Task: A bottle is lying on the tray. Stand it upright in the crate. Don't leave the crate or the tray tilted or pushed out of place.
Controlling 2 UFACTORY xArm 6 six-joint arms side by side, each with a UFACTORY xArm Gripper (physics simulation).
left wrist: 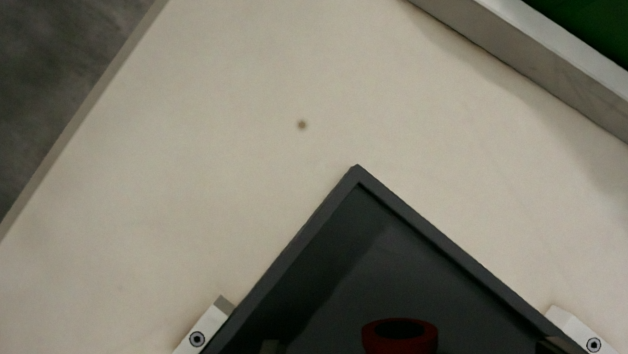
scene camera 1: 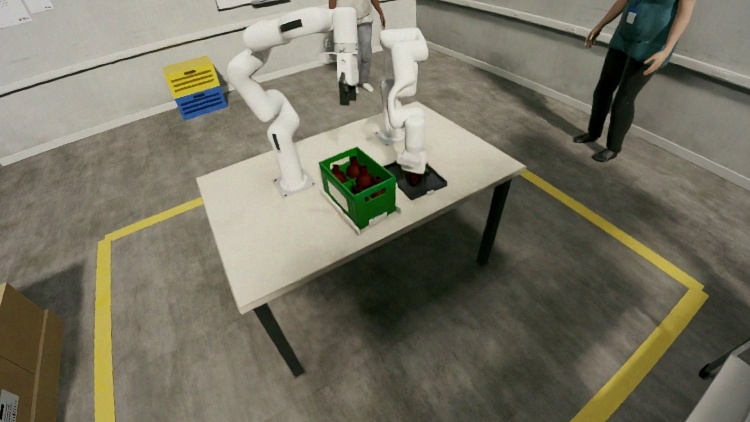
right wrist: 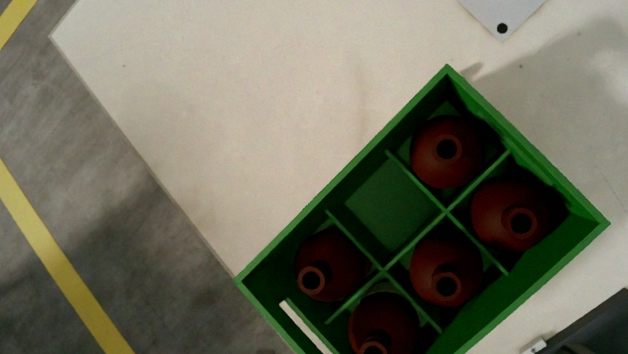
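Seen in the pictures: left gripper, fingertip midpoint: [scene camera 1: 413, 181]; right gripper, fingertip midpoint: [scene camera 1: 348, 102]; left arm's base, origin of the base link: [scene camera 1: 392, 135]; right arm's base, origin of the base link: [scene camera 1: 294, 182].
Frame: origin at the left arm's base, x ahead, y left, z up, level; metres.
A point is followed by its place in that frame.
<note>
The dark red bottle [scene camera 1: 414, 179] @(x 0.450, y -0.116, z 0.053 m) [left wrist: 400, 342] @(x 0.464, y -0.130, z 0.053 m) lies on the dark tray [scene camera 1: 439, 184] @(x 0.499, y -0.018, z 0.025 m) [left wrist: 435, 236] @(x 0.471, y -0.165, z 0.025 m) [right wrist: 595, 325] @(x 0.313, y -0.163, z 0.005 m); its mouth shows at the bottom of the left wrist view. My left gripper [left wrist: 414, 348] @(x 0.449, y -0.122, z 0.045 m) is open and low over the tray, one fingertip on either side of the bottle; its fingers are mostly hidden in the scene view. The green crate [scene camera 1: 378, 209] @(x 0.556, y -0.331, z 0.056 m) [right wrist: 340, 176] @(x 0.435, y -0.453, z 0.175 m) stands level beside the tray. It holds several upright red bottles, and one compartment [right wrist: 390, 205] @(x 0.435, y -0.408, z 0.008 m) is empty. My right gripper [scene camera 1: 347, 97] @(x 0.402, y -0.356, z 0.439 m) is open, high up behind the crate in the scene view, with nothing between its fingers.
A pale rail [left wrist: 550, 65] @(x 0.482, y -0.248, z 0.020 m) runs along the crate's side. Small white blocks [left wrist: 202, 330] [right wrist: 535, 346] sit against the tray's edges. The table's edge [left wrist: 82, 112] @(x 0.615, y -0.101, z 0.000 m) lies beyond the tray. Two people stand behind and to the right of the table.
</note>
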